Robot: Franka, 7 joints.
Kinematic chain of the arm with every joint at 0, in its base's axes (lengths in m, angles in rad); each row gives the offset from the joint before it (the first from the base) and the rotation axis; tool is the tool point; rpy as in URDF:
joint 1: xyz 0 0 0.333 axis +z
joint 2: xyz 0 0 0 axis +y
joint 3: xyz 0 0 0.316 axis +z
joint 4: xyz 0.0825 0 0 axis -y
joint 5: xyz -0.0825 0 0.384 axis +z
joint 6: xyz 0 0 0 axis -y
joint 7: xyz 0.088 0 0 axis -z
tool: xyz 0 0 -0.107 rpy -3.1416 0 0
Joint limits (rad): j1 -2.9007..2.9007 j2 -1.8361..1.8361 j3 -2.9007..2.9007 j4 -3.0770..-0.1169 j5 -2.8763..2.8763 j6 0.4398..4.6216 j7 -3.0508..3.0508
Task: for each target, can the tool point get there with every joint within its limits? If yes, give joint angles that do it. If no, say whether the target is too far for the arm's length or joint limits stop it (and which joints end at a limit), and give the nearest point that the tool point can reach.
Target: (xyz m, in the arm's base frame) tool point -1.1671 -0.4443 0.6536
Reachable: no: too far | nearest point -0.7766 -0.2956 0.5463 | short by 0.431 m
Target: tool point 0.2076 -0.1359 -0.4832
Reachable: no: joint limits stop it (at a limit: joint 2) | nearest point 0.2131 -0.1395 -0.3600 | short by 0.123 m
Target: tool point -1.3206 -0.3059 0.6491
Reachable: no: too far | nearest point -0.8139 -0.1885 0.5278 | short by 0.534 m
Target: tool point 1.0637 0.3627 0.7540
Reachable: no: too far | nearest point 0.7604 0.2593 0.6340 | short by 0.342 m
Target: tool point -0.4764 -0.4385 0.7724
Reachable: yes | joints 0.4623 -1.3558 -0.8821 -0.8833 -1.0892 3.6558 -2.1804
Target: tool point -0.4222 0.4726 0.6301
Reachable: yes | joints 1.6567 0.6569 0.7273 -1.2075 1.6622 0.9558 -0.2123
